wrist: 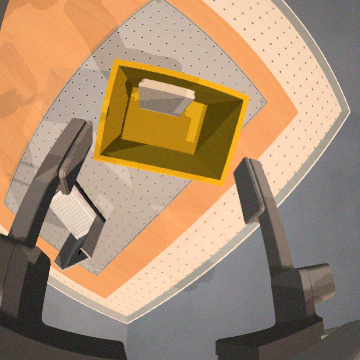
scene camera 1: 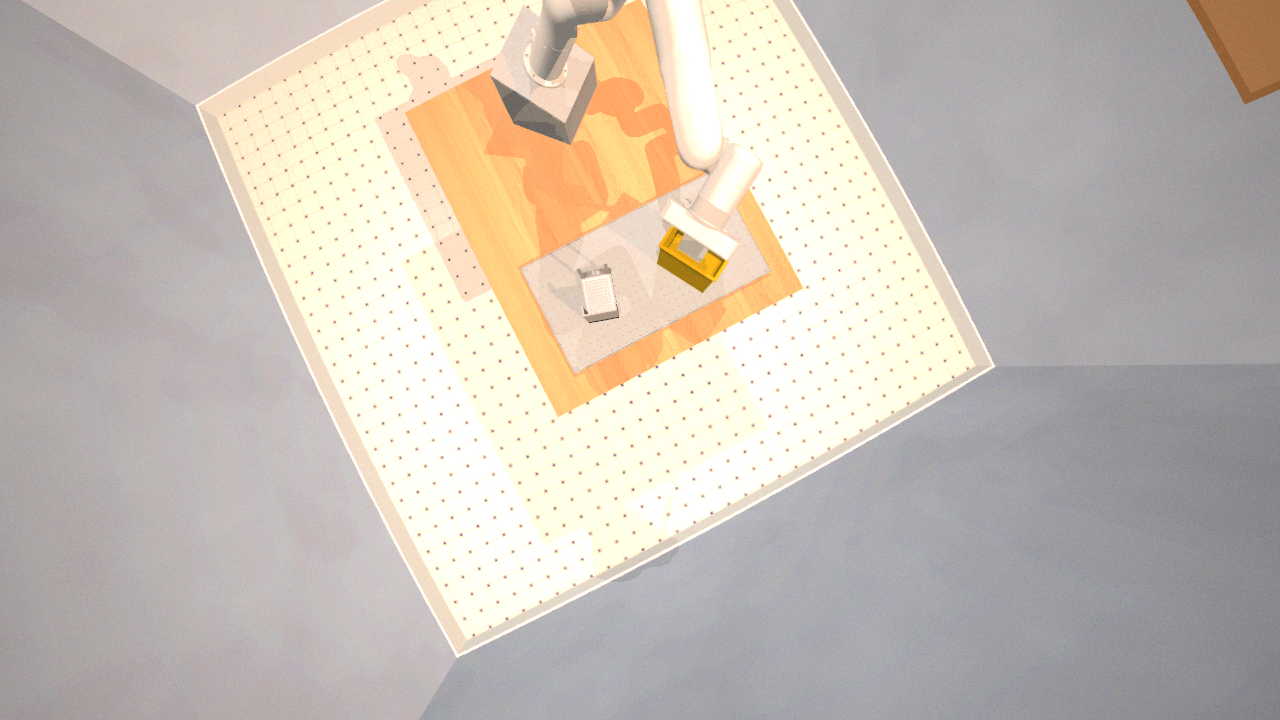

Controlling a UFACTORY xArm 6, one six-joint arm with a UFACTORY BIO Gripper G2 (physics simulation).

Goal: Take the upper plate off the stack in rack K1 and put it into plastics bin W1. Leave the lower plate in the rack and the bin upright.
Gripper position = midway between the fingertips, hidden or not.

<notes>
In view: the gripper [scene camera 1: 701, 230] and a yellow bin W1 [scene camera 1: 699, 275].
The yellow bin W1 is seen too in the wrist view [wrist: 199, 144]. The gripper shows as well in the wrist view [wrist: 169, 146].
</notes>
